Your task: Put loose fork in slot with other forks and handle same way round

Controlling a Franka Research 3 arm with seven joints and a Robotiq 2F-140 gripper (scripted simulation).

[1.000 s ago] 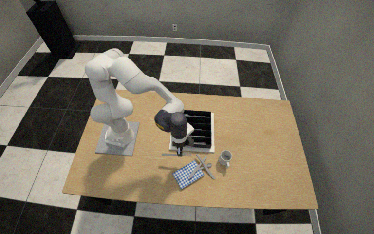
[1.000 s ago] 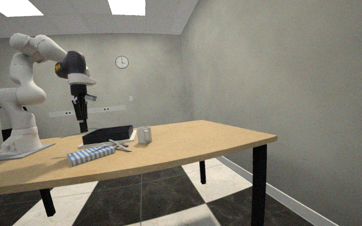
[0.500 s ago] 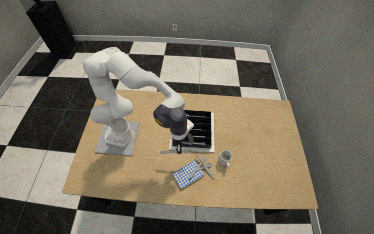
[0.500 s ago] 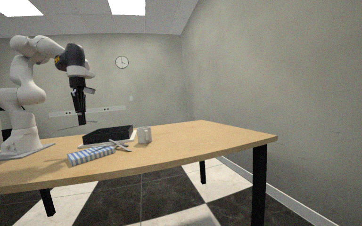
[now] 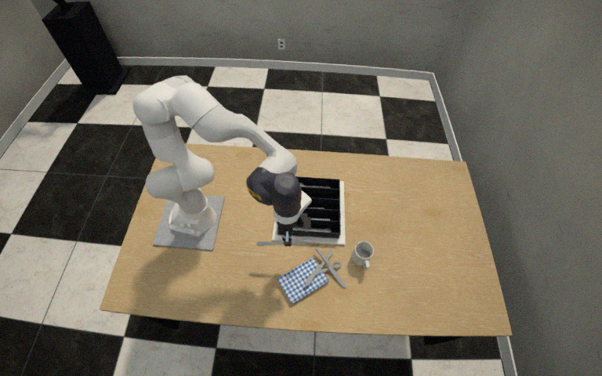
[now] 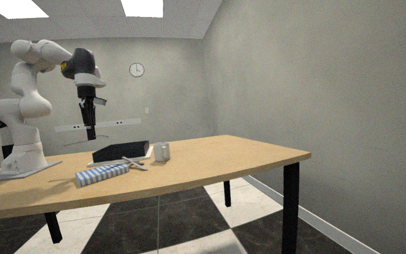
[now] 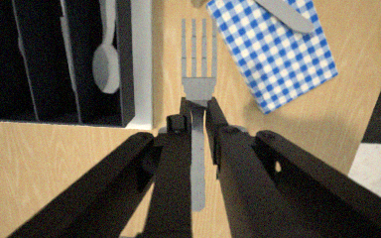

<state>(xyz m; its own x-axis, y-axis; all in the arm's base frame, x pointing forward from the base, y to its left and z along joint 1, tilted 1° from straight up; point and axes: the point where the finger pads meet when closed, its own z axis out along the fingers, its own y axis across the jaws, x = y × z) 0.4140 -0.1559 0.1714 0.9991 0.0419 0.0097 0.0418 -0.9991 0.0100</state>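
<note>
Right now my hand is 240 mm to the right of the tray, 140 mm above it and 90 mm short of it. The rest, counted from my hand: white mug: 320 mm ahead, 140 mm below; then spoon: 230 mm to the left, 160 mm below, 70 mm ahead.
</note>
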